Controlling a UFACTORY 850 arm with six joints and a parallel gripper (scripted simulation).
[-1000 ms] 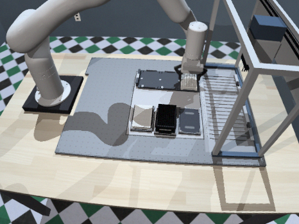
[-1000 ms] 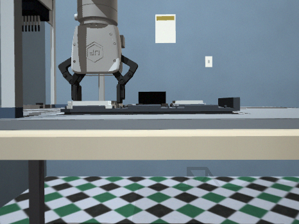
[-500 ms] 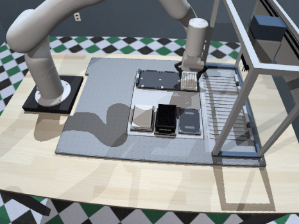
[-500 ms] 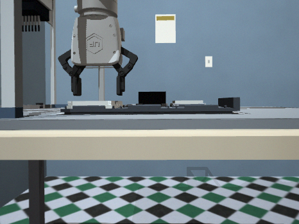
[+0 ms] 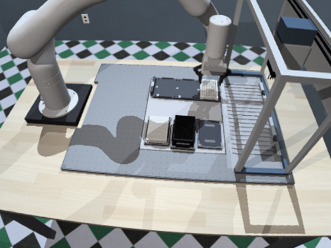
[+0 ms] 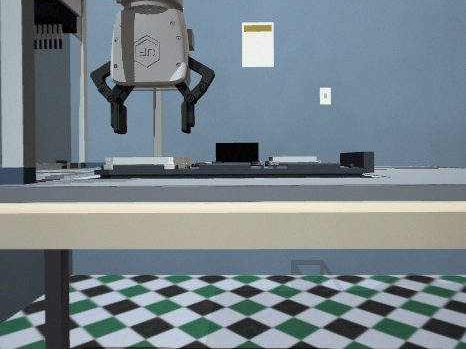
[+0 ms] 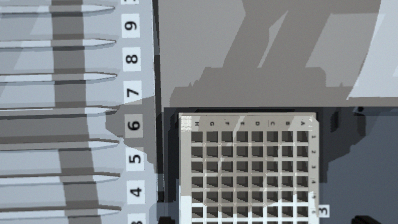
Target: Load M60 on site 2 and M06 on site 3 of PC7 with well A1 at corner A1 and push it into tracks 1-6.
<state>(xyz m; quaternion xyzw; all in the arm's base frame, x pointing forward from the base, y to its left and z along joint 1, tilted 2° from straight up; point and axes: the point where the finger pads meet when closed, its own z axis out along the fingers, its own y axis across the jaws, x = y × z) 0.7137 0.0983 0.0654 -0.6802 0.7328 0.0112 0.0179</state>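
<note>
The plate is 5 cm below my hand. Round my hand: carrier PC7 (11 cm behind, 1 cm to the left, 5 cm below); then nest S3 (2 cm behind, 25 cm to the right, 6 cm below); then nest S1 (23 cm behind, 24 cm to the right, 6 cm below).
</note>
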